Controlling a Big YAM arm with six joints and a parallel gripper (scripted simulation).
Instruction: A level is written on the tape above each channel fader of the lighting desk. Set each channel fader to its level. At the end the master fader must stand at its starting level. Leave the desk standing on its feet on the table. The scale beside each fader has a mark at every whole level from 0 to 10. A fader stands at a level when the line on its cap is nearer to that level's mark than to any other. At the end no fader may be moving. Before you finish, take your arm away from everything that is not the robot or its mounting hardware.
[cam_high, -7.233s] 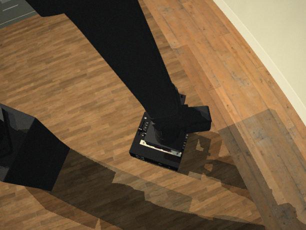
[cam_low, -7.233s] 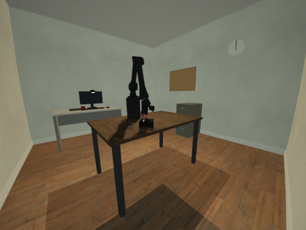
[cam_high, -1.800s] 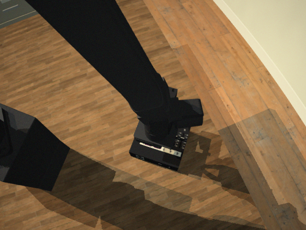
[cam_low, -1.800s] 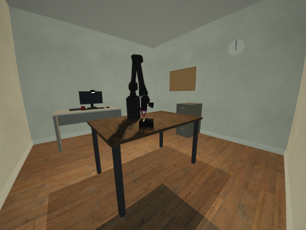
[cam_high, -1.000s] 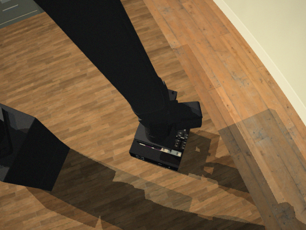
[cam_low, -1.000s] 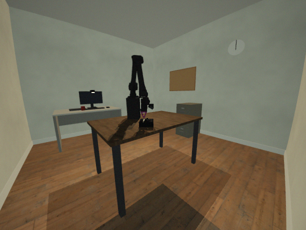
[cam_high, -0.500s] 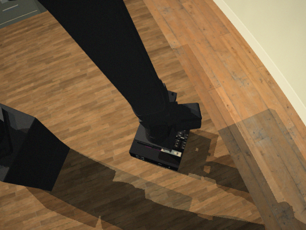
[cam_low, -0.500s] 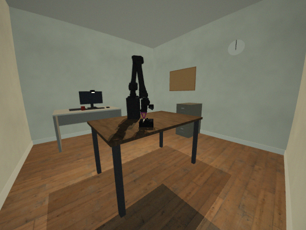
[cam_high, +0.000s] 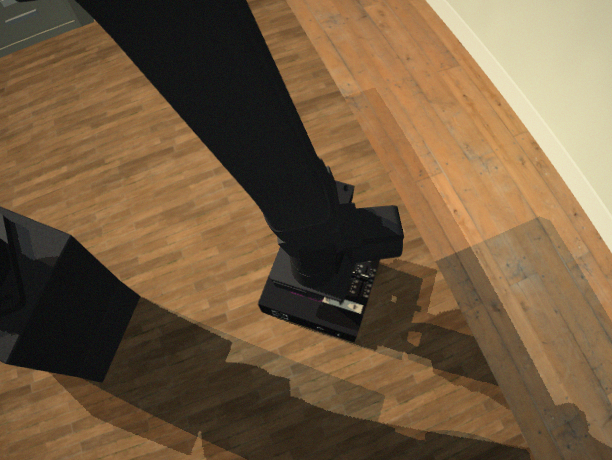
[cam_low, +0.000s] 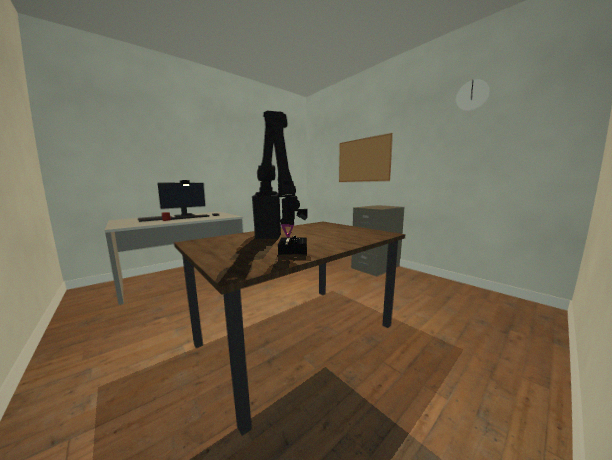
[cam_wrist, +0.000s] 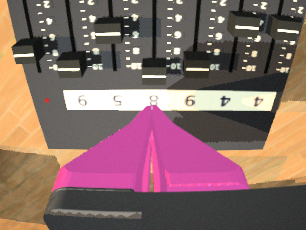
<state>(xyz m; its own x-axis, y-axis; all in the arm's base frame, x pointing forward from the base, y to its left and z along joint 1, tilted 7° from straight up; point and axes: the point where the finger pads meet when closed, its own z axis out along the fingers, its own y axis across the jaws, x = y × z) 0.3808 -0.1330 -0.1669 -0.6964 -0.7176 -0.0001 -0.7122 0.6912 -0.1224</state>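
Right now my hand is 20 mm above the channel 4 fader, 10 mm to the right of it and 10 mm short of it. Also, from my hand: channel 6 fader 50 mm to the left, 20 mm below, 10 mm behind; then channel 5 fader cap 40 mm to the left, 20 mm below, 20 mm ahead; then channel 3 fader cap 30 mm ahead, 20 mm below.
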